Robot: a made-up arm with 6 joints. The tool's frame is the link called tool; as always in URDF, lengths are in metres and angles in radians. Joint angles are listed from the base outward.
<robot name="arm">
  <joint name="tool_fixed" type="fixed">
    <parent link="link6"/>
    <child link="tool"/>
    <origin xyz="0 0 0" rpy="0 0 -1.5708"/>
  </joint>
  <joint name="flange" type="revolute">
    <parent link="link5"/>
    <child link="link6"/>
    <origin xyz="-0.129 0.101 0" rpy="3.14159 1.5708 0"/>
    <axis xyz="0 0 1"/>
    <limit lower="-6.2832" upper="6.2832"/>
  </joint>
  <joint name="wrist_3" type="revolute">
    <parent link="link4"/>
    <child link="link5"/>
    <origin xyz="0 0 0" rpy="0 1.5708 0"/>
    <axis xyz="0 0 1"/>
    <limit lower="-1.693" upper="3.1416"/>
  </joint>
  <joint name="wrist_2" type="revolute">
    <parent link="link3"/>
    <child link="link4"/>
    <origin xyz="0.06 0.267 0" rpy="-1.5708 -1.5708 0"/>
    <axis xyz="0 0 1"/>
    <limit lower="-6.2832" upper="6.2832"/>
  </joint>
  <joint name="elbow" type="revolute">
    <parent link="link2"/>
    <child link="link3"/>
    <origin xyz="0.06 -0.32 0"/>
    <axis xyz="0 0 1"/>
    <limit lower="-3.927" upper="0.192"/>
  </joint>
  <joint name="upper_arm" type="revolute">
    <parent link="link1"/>
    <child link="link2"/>
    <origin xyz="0 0 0" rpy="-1.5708 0 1.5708"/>
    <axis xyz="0 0 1"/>
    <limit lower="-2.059" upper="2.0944"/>
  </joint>
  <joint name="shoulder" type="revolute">
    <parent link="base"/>
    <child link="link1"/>
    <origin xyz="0 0 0.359" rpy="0 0 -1.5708"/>
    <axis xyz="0 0 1"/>
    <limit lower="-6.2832" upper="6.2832"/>
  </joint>
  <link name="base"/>
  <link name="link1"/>
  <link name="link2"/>
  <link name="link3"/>
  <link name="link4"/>
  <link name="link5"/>
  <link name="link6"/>
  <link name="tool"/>
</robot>
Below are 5 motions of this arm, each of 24 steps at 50 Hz.
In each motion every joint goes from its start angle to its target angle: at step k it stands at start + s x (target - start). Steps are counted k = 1, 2, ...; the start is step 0. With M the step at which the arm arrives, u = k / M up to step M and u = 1 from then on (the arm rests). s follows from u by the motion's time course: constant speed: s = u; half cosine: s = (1 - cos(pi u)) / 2; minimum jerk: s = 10 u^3 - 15 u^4 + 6 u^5.
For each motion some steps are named. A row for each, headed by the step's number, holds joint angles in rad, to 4 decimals.
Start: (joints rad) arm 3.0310 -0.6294 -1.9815 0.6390 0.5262 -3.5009
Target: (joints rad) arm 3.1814 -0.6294 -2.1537 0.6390 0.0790 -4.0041
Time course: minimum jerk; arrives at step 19
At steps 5, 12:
5: 3.0487 -0.6294 -2.0018 0.6390 0.4735 -3.5602
12: 3.1416 -0.6294 -2.1082 0.6390 0.1973 -3.8710

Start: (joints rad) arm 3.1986 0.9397 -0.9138 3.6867 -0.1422 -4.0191
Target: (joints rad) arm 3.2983 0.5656 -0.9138 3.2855 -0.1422 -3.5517
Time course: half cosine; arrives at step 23
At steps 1, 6, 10, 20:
1: 3.1991 0.9380 -0.9138 3.6848 -0.1422 -4.0169
6: 3.2144 0.8803 -0.9138 3.6230 -0.1422 -3.9449
10: 3.2383 0.7907 -0.9138 3.5269 -0.1422 -3.8329
20: 3.2942 0.5811 -0.9138 3.3021 -0.1422 -3.5710

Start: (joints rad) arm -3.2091 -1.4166 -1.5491 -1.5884 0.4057 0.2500
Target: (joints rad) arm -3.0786 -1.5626 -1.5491 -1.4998 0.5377 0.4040
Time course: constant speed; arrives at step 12
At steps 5, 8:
5: -3.1547 -1.4774 -1.5491 -1.5515 0.4607 0.3142
8: -3.1221 -1.5139 -1.5491 -1.5293 0.4937 0.3527

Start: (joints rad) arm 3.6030 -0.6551 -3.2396 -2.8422 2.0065 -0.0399
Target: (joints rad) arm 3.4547 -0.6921 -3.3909 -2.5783 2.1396 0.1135
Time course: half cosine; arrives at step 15
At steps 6, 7, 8, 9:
6: 3.5518 -0.6679 -3.2919 -2.7510 2.0525 0.0131
7: 3.5366 -0.6717 -3.3073 -2.7240 2.0661 0.0288
8: 3.5211 -0.6755 -3.3232 -2.6965 2.0800 0.0448
9: 3.5059 -0.6793 -3.3386 -2.6695 2.0936 0.0605

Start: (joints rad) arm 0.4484 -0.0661 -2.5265 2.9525 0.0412 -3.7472
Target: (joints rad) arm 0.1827 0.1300 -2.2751 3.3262 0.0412 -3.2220
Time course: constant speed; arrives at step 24
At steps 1, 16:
1: 0.4373 -0.0579 -2.5160 2.9681 0.0412 -3.7253
16: 0.2713 0.0646 -2.3589 3.2016 0.0412 -3.3971

